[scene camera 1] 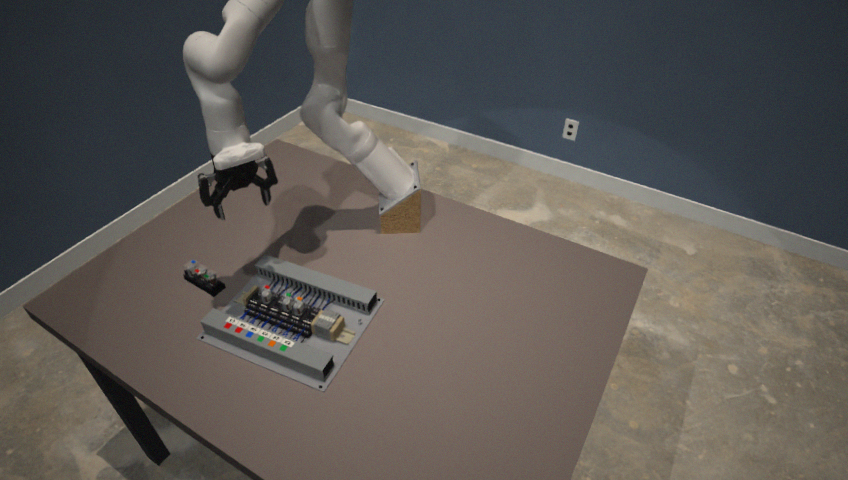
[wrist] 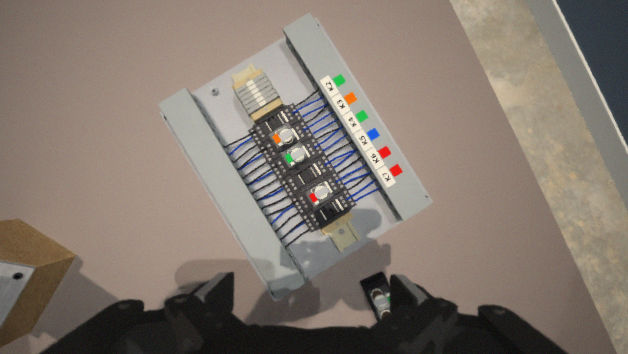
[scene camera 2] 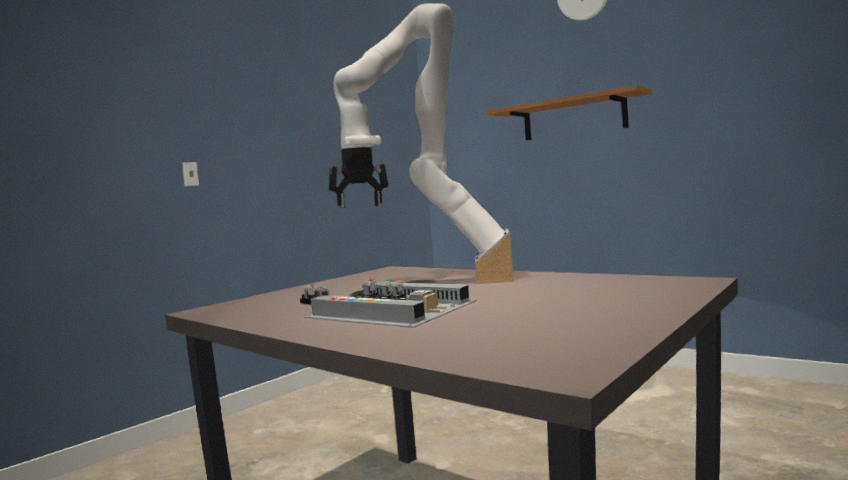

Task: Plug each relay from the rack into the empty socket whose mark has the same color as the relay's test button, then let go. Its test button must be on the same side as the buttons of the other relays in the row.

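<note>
The relay rack holds three relays with blue, red and green test buttons; a gripper finger partly hides it in the wrist view. In the wrist view, the socket row has relays with orange, green and red buttons at K3, K4 and K6, all buttons on the side away from the labels. The empty sockets are K2, marked green, K5, marked blue, and K7, marked red. My gripper is open and empty, high above the table.
Two grey wire ducts flank the socket row on the panel. A terminal block stands at the K2 end. The arm's wooden base block stands on the table.
</note>
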